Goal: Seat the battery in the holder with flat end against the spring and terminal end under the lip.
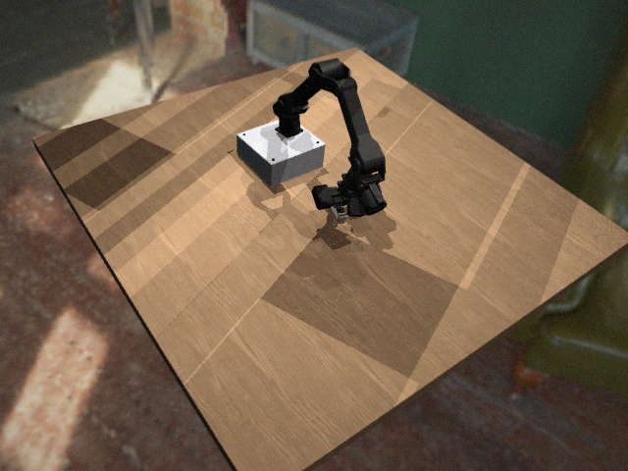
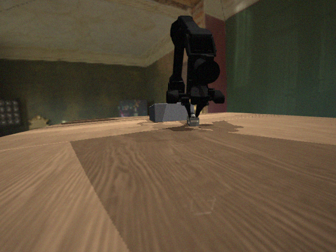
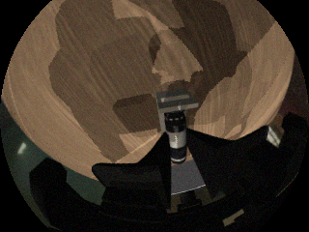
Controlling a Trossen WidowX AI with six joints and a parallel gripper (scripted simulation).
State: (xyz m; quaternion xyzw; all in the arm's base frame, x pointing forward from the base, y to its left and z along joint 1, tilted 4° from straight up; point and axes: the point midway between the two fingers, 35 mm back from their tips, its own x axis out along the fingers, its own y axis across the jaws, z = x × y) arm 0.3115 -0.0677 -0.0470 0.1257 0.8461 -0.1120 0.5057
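Right now the cylindrical battery is 1 cm above my gripper tip.
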